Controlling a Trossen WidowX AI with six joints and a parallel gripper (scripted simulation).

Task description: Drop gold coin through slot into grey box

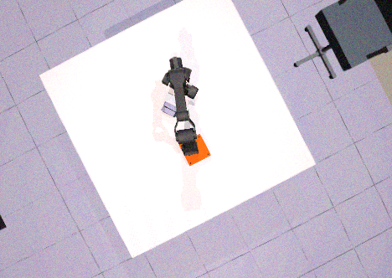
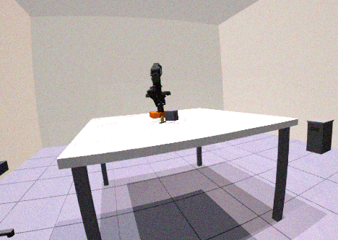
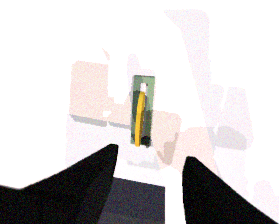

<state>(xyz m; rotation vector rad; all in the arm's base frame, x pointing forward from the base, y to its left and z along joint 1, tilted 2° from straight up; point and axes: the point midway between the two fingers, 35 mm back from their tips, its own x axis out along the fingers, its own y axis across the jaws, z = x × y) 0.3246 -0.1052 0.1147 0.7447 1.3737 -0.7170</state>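
The gold coin is 20 mm to the left of my gripper tip and 90 mm below it.
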